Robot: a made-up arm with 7 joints. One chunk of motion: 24 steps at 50 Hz.
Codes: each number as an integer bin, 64 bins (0 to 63) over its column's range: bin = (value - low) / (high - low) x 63, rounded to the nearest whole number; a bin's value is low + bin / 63 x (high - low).
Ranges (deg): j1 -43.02..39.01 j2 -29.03..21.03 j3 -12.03..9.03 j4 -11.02..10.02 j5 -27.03..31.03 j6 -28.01..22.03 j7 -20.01..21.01
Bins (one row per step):
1: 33 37 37 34 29 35 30
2: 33 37 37 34 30 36 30
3: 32 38 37 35 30 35 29
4: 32 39 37 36 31 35 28
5: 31 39 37 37 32 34 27
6: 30 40 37 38 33 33 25
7: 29 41 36 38 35 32 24
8: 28 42 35 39 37 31 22
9: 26 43 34 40 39 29 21
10: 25 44 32 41 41 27 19
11: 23 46 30 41 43 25 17
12: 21 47 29 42 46 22 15
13: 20 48 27 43 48 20 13
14: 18 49 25 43 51 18 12
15: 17 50 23 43 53 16 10
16: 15 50 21 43 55 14 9
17: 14 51 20 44 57 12 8
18: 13 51 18 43 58 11 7
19: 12 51 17 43 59 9 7
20: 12 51 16 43 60 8 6
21: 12 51 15 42 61 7 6
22: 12 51 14 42 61 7 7
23: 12 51 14 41 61 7 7
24: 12 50 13 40 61 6 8
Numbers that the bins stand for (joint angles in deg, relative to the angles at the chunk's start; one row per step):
1: -0.05 0.37 0.34 0.33 -0.30 -0.21 -0.48
2: -0.05 0.37 0.34 0.33 0.62 0.58 -0.48
3: -1.35 1.16 0.34 0.67 0.62 -0.21 -1.13
4: -1.35 1.96 0.34 1.00 1.54 -0.21 -1.78
5: -2.66 1.96 0.34 1.34 2.46 -1.00 -2.43
6: -3.96 2.75 0.34 1.67 3.38 -1.80 -3.73
7: -5.26 3.55 0.00 1.67 5.23 -2.59 -4.38
8: -6.56 4.34 -0.33 2.00 7.07 -3.39 -5.69
9: -9.17 5.14 -0.66 2.34 8.91 -4.98 -6.34
10: -10.47 5.93 -1.33 2.67 10.76 -6.56 -7.64
11: -13.07 7.52 -2.00 2.67 12.60 -8.15 -8.94
12: -15.68 8.32 -2.34 3.01 15.36 -10.54 -10.24
13: -16.98 9.11 -3.00 3.34 17.21 -12.12 -11.55
14: -19.58 9.91 -3.67 3.34 19.97 -13.71 -12.20
15: -20.88 10.70 -4.34 3.34 21.81 -15.30 -13.50
16: -23.49 10.70 -5.01 3.34 23.66 -16.89 -14.15
17: -24.79 11.49 -5.34 3.67 25.50 -18.48 -14.80
18: -26.09 11.49 -6.01 3.34 26.42 -19.27 -15.45
19: -27.40 11.49 -6.35 3.34 27.34 -20.86 -15.45
20: -27.40 11.49 -6.68 3.34 28.27 -21.66 -16.10
21: -27.40 11.49 -7.02 3.01 29.19 -22.45 -16.10
22: -27.40 11.49 -7.35 3.01 29.19 -22.45 -15.45
23: -27.40 11.49 -7.35 2.67 29.19 -22.45 -15.45
24: -27.40 10.70 -7.68 2.34 29.19 -23.24 -14.80

